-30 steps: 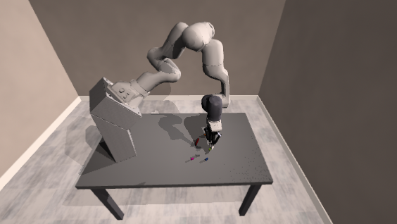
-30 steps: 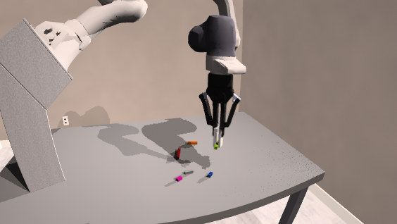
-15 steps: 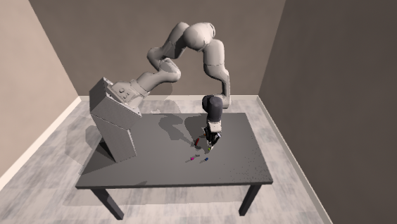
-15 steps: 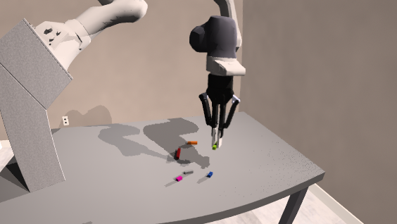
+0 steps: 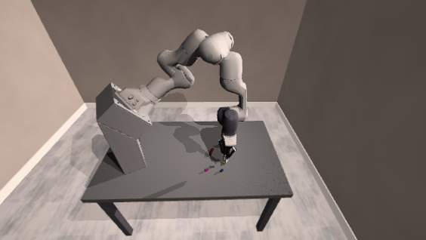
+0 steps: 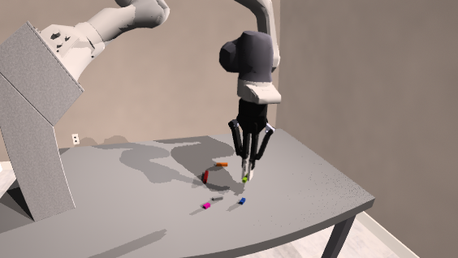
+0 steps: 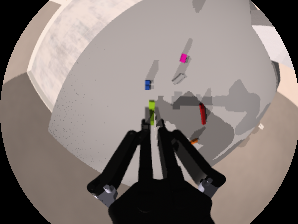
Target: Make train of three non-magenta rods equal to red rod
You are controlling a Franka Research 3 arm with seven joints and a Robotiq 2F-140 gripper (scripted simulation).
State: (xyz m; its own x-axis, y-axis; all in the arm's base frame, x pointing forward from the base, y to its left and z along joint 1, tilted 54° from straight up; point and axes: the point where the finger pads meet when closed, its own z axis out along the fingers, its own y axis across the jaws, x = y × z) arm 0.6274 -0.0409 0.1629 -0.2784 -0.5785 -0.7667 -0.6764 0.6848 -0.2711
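Right now my hand is 8 cm past the grey rod, 3 cm to the left of it and 9 cm above it. Round my hand: lime rod 3 cm below; then magenta rod 11 cm behind, 7 cm to the right, 9 cm below; then red rod 13 cm behind, 10 cm to the left, 9 cm below.
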